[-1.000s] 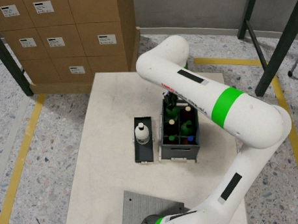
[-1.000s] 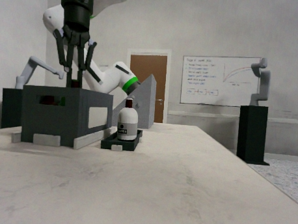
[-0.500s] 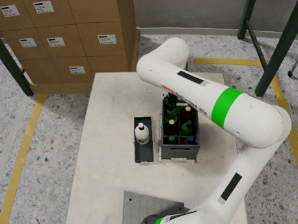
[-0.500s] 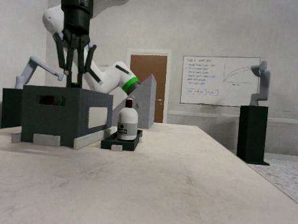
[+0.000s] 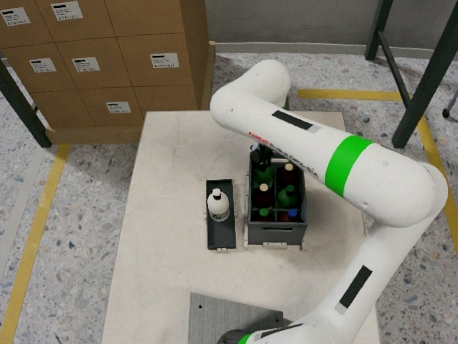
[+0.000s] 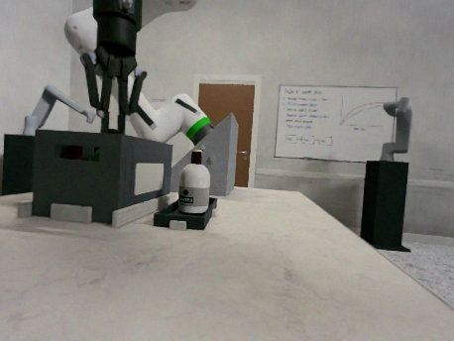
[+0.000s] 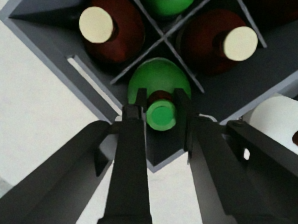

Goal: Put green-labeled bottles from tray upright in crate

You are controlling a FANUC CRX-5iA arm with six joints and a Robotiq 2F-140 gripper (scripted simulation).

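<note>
My hand is 90 mm past the dark crate, 30 mm to the left of it and 100 mm above it. Round my hand: white-labeled bottle: 90 mm behind, 170 mm to the left, 100 mm below; then dark tray: 90 mm behind, 160 mm to the left, 180 mm below.
</note>
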